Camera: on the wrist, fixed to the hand. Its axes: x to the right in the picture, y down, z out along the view.
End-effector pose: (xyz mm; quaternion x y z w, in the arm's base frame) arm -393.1 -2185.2 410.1 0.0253 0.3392 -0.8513 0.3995
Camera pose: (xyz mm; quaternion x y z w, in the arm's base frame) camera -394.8 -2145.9 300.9 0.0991 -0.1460 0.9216 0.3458
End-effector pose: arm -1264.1 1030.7 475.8 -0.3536 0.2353 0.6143 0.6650
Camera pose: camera -1291.0 954.8 392.3 -0.3468 0.0576 -0.1005 0.9307
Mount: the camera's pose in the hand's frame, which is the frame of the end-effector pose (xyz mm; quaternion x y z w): 9.4 42.0 -107.8 0.1575 0.0679 -0.6998 0.6934
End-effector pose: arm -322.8 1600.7 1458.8 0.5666 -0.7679 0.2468 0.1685
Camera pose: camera -367.9 1664.7 1544.5 0.9401 -0.0856 0.2126 0.2525
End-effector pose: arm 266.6 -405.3 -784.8 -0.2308 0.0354 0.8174 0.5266
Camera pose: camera 263.2 -448.4 -892.5 -0.1574 0.0275 0.1770 0.9712
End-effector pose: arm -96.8 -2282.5 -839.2 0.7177 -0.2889 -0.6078 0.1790
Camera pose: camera 1.0 -2330.9 -799.6 -0.7693 -0.2184 0.4525 0.3946
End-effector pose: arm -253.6 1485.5 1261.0 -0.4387 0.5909 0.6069 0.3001
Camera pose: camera -275.6 1373.2 1280.7 -0.7117 0.2187 0.0880 0.6618
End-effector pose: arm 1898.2 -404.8 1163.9 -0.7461 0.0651 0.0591 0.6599
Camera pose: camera 1900.3 -517.0 1134.4 -0.4630 -0.4229 -0.4818 0.6121
